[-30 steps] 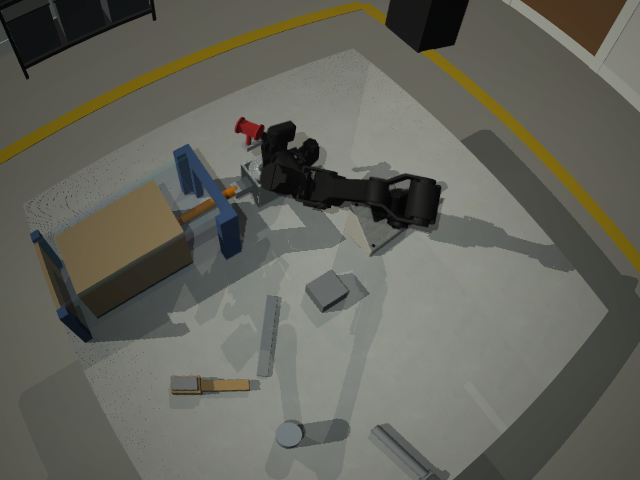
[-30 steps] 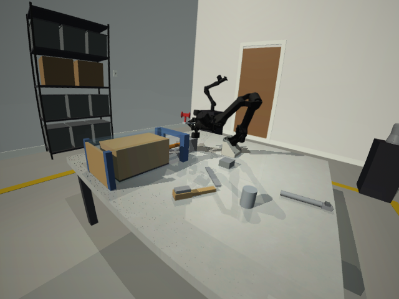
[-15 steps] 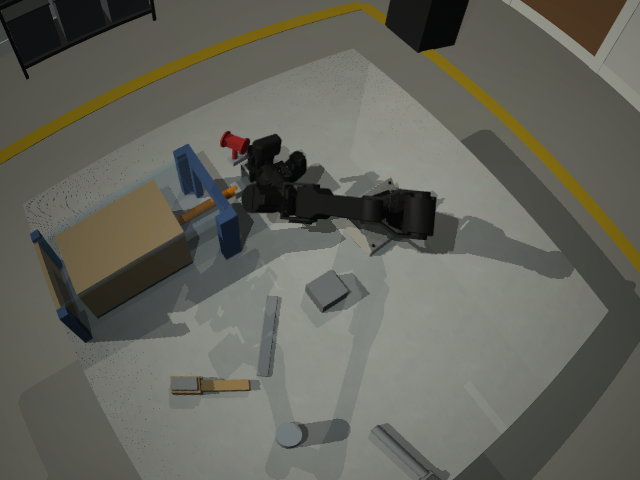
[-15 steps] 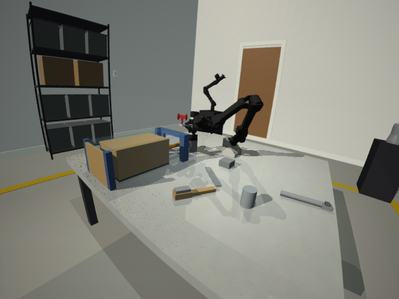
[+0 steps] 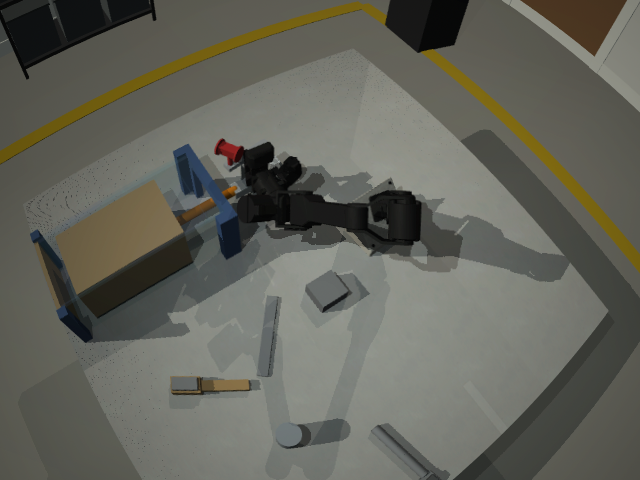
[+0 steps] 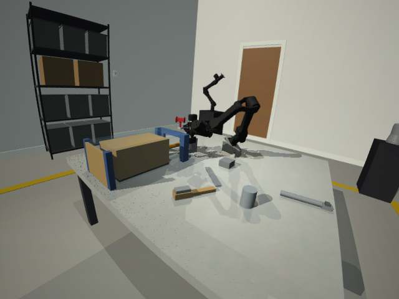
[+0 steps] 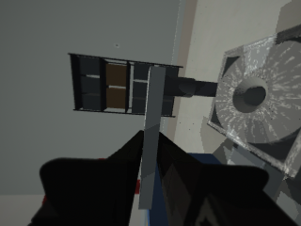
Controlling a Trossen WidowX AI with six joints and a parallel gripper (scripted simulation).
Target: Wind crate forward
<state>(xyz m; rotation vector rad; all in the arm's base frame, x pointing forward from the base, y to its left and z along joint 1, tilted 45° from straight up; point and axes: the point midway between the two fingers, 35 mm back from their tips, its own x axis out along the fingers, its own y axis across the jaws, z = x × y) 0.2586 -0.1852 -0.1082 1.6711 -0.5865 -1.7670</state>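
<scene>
The red knob lies 5 cm ahead of my gripper tip, 2 cm to the left of it and 4 cm above it. From my gripper tip the other things lie so: grey winch (6 cm behind, 14 cm below); blue frame (11 cm ahead, 2 cm to the left, 6 cm below); winch handle (1 cm ahead, 1 cm to the left, 1 cm above).
</scene>
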